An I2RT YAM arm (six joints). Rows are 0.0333 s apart.
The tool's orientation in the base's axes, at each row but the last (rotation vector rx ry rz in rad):
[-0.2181 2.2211 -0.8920]
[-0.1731 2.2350 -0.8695]
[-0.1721 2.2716 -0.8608]
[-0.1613 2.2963 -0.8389]
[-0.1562 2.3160 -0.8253]
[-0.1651 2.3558 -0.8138]
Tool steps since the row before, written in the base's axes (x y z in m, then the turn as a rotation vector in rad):
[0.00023 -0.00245 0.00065 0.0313 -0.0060 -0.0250]
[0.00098 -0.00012 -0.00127 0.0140 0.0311 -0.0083]
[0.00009 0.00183 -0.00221 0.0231 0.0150 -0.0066]
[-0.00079 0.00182 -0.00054 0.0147 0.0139 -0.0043]
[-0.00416 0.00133 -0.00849 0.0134 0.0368 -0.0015]
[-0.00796 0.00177 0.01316 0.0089 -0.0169 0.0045]
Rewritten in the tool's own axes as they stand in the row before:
[0.00044 -0.00223 0.00114 -0.0062 0.0152 0.0370]
[0.00006 0.00084 0.00137 -0.0166 0.0308 -0.0031]
[0.00054 0.00281 0.00028 -0.0188 0.0183 0.0105]
[0.00031 0.00167 -0.00116 -0.0134 0.0151 0.0045]
[0.00748 0.00572 0.00162 -0.0211 0.0315 -0.0099]
[-0.00118 -0.00705 -0.01373 -0.0042 -0.0155 0.0113]

